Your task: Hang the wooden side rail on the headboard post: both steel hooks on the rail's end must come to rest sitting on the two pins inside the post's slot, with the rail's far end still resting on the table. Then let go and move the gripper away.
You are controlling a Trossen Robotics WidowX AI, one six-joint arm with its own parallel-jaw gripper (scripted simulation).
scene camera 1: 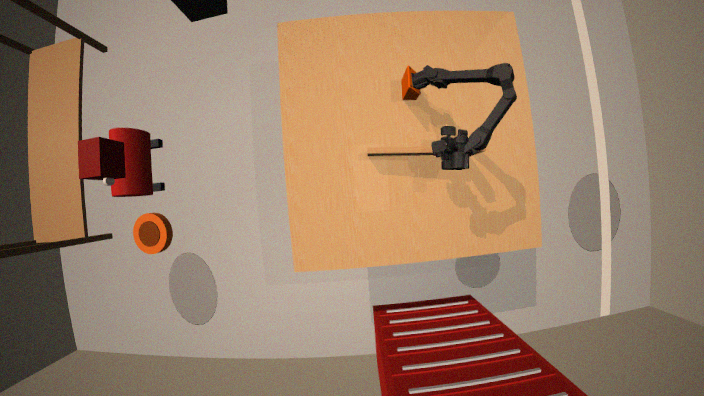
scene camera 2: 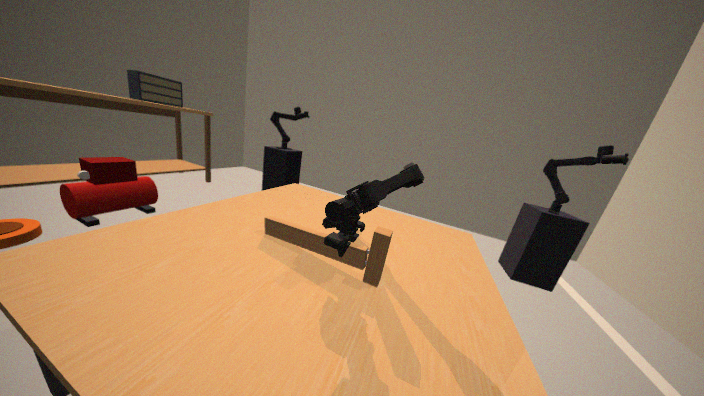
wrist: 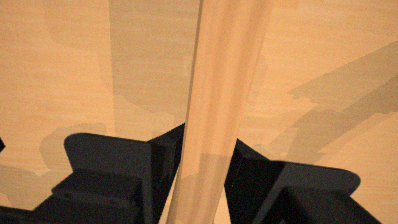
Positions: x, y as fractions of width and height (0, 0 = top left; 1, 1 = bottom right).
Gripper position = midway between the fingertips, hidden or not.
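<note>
I can see a headboard post (scene camera 2: 0.54, 0.60) and a wooden side rail (scene camera 2: 0.51, 0.65). The wrist view also shows the wooden side rail (wrist: 0.57, 0.22). My gripper (scene camera 2: 0.49, 0.64) is there too, and the wrist view shows my gripper (wrist: 0.51, 0.57) as well.
</note>
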